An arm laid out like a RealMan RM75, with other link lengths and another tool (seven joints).
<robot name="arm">
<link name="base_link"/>
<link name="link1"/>
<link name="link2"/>
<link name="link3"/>
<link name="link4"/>
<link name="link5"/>
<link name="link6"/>
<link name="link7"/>
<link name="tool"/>
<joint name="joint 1" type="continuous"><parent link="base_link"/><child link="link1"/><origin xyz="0 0 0.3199" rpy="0 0 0"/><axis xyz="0 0 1"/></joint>
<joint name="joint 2" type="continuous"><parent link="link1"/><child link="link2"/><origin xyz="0 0 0" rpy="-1.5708 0 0"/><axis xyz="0 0 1"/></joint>
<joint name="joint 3" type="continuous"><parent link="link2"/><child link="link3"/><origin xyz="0 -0.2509 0" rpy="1.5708 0 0"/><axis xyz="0 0 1"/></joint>
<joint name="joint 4" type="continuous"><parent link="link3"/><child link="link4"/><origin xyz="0 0 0" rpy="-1.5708 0 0"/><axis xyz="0 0 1"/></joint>
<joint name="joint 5" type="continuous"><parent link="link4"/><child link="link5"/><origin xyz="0 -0.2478 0" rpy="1.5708 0 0"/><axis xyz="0 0 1"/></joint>
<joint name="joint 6" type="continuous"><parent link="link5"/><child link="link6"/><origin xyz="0 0 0" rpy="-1.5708 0 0"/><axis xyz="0 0 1"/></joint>
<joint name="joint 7" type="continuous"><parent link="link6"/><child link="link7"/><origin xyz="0 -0.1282 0" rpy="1.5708 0 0"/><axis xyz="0 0 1"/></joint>
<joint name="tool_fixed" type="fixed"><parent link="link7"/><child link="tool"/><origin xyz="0.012 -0.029 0.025" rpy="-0.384 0 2.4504"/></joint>
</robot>
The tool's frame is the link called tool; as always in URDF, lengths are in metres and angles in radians. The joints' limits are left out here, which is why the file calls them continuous.
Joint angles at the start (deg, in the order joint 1, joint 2, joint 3, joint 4, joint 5, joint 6, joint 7):
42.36, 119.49, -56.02, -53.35, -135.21, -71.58, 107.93
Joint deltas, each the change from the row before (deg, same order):
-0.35, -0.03, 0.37, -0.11, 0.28, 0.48, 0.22
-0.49, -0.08, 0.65, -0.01, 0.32, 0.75, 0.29
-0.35, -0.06, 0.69, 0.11, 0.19, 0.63, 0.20
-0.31, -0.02, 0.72, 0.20, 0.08, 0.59, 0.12
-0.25, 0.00, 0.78, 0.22, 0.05, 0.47, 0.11
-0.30, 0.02, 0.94, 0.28, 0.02, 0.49, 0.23
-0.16, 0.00, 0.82, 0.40, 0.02, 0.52, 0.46
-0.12, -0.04, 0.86, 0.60, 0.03, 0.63, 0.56
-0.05, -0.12, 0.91, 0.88, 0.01, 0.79, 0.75
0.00, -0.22, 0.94, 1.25, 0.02, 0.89, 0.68
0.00, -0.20, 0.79, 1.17, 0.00, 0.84, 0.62
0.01, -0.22, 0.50, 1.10, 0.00, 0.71, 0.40
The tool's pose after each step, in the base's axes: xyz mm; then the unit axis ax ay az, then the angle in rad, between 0 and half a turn. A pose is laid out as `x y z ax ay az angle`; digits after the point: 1 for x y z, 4 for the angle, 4 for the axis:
221.2 474.0 93.1 -0.1404 0.9114 0.3868 3.0713
226.1 474.4 96.8 -0.1297 0.9084 0.3974 3.0719
230.7 474.7 99.9 -0.1200 0.9058 0.4063 3.0721
235.5 474.7 102.3 -0.1109 0.9035 0.4140 3.0713
240.0 474.6 104.6 -0.1018 0.9014 0.4209 3.0714
245.5 474.1 106.9 -0.0899 0.8992 0.4282 3.0715
250.2 473.7 108.4 -0.0772 0.8973 0.4347 3.0719
255.5 473.4 109.7 -0.0626 0.8952 0.4413 3.0720
261.8 473.1 110.7 -0.0452 0.8929 0.4481 3.0709
269.2 472.6 111.1 -0.0266 0.8906 0.4540 3.0688
275.9 471.9 111.1 -0.0100 0.8884 0.4589 3.0662
281.6 471.1 110.6 0.0024 0.8870 0.4617 3.0624

